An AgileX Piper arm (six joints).
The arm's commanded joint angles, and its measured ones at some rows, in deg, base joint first. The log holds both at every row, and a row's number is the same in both.
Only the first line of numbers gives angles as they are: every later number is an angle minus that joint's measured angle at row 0.
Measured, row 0:
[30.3, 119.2, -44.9, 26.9, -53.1, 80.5]
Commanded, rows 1 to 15:
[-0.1, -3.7, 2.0, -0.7, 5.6, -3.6]
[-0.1, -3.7, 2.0, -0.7, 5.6, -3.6]
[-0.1, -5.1, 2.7, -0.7, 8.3, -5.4]
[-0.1, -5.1, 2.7, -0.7, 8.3, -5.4]
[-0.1, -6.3, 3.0, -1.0, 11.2, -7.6]
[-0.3, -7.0, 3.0, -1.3, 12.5, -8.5]
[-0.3, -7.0, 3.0, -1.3, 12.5, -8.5]
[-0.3, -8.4, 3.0, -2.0, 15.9, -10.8]
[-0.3, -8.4, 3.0, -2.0, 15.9, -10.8]
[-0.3, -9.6, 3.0, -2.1, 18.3, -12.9]
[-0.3, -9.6, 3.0, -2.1, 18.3, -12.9]
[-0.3, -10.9, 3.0, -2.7, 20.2, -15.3]
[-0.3, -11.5, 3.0, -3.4, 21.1, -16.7]
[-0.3, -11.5, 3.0, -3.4, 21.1, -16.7]
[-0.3, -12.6, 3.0, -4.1, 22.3, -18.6]
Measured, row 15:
[0.0, -10.5, 3.0, -2.3, 19.8, -14.3]
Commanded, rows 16 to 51:
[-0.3, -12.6, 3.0, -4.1, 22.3, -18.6]
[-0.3, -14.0, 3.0, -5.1, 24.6, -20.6]
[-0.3, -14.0, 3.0, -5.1, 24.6, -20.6]
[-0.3, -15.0, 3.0, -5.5, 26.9, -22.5]
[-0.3, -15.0, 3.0, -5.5, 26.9, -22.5]
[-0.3, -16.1, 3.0, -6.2, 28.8, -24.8]
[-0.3, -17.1, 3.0, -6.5, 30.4, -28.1]
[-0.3, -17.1, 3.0, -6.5, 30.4, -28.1]
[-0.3, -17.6, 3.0, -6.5, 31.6, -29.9]
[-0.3, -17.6, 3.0, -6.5, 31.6, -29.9]
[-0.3, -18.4, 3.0, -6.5, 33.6, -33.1]
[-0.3, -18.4, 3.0, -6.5, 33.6, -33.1]
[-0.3, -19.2, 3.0, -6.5, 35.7, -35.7]
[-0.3, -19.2, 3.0, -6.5, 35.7, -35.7]
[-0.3, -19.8, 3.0, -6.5, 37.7, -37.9]
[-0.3, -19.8, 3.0, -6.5, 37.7, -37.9]
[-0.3, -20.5, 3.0, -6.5, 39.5, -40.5]
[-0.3, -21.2, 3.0, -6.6, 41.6, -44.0]
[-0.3, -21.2, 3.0, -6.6, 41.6, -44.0]
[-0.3, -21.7, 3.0, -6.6, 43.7, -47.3]
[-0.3, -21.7, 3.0, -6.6, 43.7, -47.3]
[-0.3, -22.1, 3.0, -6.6, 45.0, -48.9]
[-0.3, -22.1, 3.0, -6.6, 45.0, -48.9]
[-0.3, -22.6, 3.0, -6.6, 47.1, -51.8]
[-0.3, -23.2, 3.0, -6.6, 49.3, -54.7]
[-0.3, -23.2, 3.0, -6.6, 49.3, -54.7]
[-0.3, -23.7, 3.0, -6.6, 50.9, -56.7]
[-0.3, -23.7, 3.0, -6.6, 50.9, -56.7]
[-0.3, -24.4, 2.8, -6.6, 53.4, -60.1]
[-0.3, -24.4, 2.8, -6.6, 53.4, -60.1]
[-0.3, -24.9, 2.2, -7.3, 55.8, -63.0]
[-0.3, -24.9, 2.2, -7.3, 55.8, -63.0]
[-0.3, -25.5, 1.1, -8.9, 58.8, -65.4]
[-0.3, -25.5, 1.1, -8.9, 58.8, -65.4]
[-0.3, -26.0, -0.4, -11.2, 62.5, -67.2]
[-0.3, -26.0, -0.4, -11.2, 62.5, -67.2]
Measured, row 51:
[0.0, -24.7, 1.5, -8.1, 57.7, -63.3]
